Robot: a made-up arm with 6 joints. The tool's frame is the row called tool.
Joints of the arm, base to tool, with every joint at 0 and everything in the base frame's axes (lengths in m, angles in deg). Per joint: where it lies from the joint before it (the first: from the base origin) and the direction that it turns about. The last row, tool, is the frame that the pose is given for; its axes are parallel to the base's.
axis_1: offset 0 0 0.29 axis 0 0 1
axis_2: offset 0 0 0 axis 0 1 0
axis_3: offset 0 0 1.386 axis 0 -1 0
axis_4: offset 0 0 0 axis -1 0 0
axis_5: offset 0.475 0 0 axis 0 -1 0
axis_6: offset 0 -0.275 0 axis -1 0 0
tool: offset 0 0 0
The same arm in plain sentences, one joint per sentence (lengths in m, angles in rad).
The arm has six revolute joints in a row. What follows holds with every joint at zero, and every direction is one of the base frame's. The first joint lies 0.29 m along +z from the base frame's origin and turns about +z. The second joint lies at the same point as the first joint and turns about +y. The third joint lies 1.386 m along +z from the second joint and turns about -y. The fourth joint lies at the same point as the third joint and turns about -x. The fifth joint lies 0.475 m along +x from the fourth joint and turns about -y. The sixth joint lies 0.275 m along -y from the fifth joint and turns about -x. The tool frame, which is the frame that the pose is given for, lies at the same point as the sixth joint; its axes are parallel to the base frame's.
